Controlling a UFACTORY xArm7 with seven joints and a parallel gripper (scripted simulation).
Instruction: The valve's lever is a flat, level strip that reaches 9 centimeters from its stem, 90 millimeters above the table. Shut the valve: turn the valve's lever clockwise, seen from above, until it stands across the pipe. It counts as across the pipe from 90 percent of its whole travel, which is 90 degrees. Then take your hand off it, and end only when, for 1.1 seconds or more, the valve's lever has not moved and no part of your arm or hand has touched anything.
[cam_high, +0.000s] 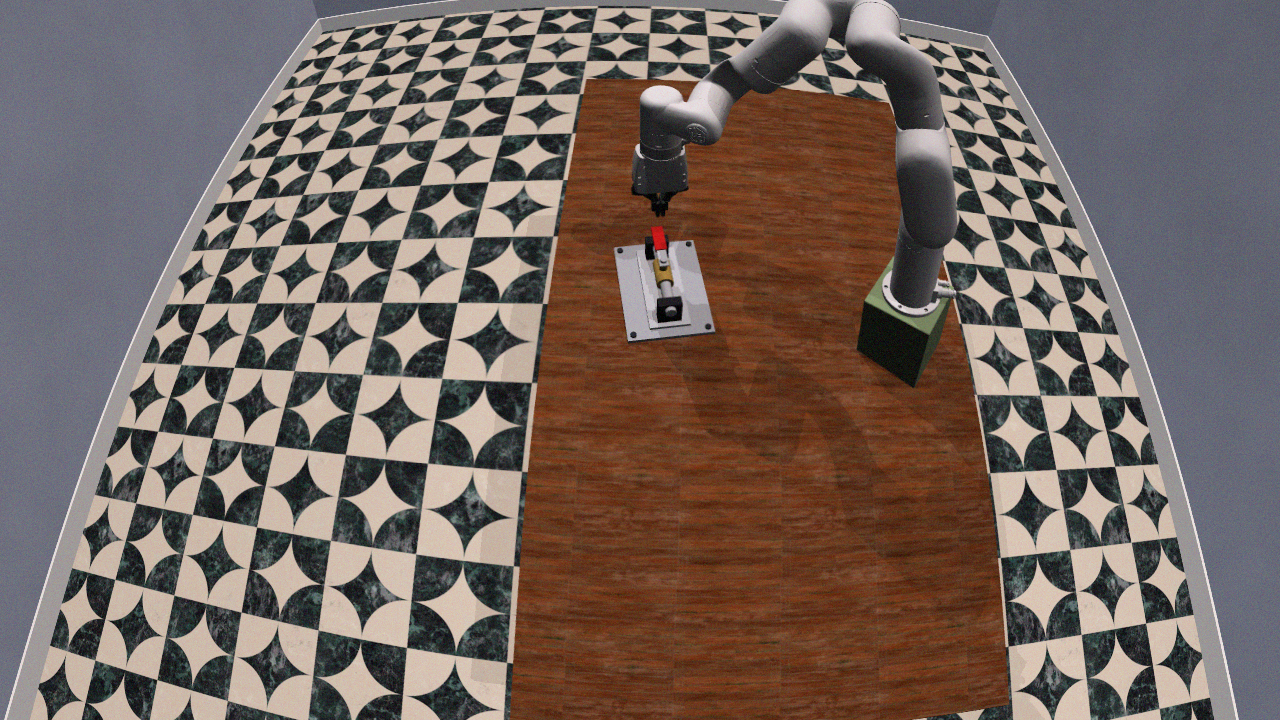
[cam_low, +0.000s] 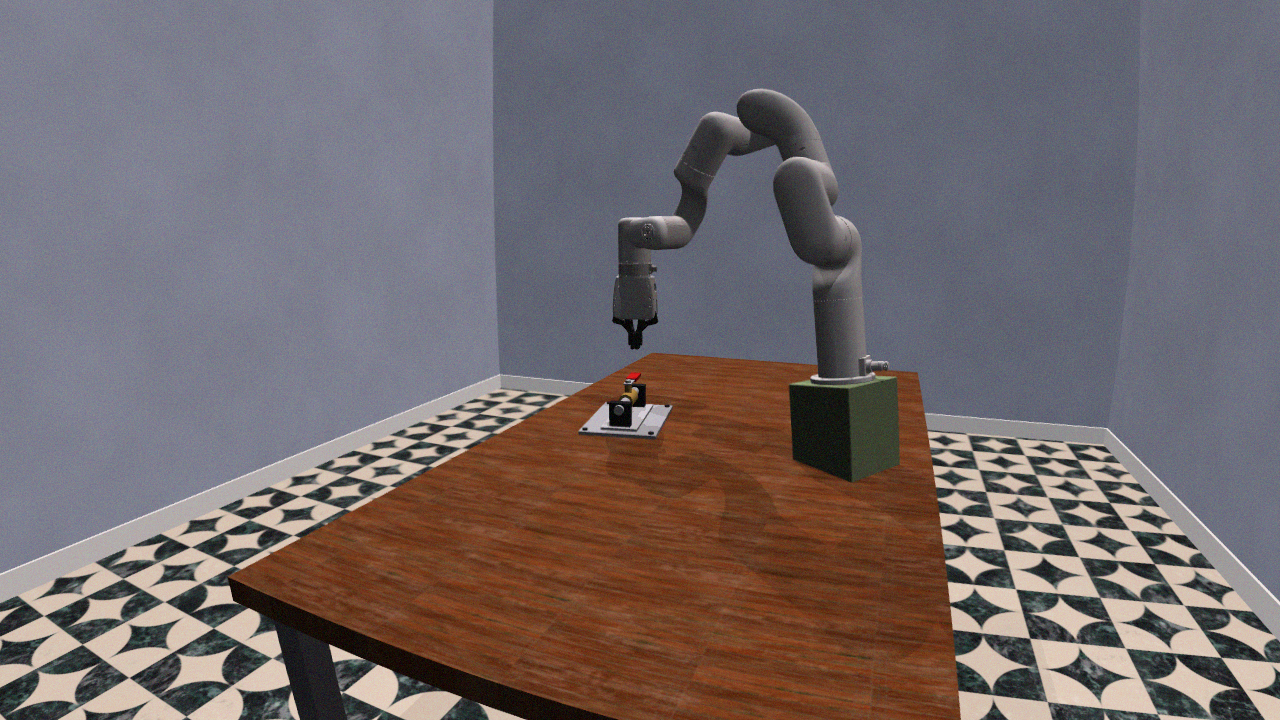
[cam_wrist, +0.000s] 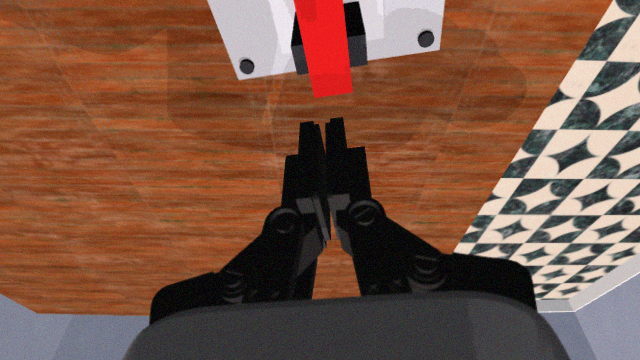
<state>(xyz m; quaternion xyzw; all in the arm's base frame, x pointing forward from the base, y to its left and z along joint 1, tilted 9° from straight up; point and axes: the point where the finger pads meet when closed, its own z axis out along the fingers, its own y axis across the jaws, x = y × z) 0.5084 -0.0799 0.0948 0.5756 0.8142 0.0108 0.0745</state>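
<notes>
Now: hand 10 mm past the red lever, 40 mm to the right of it and 80 mm above it.
</notes>
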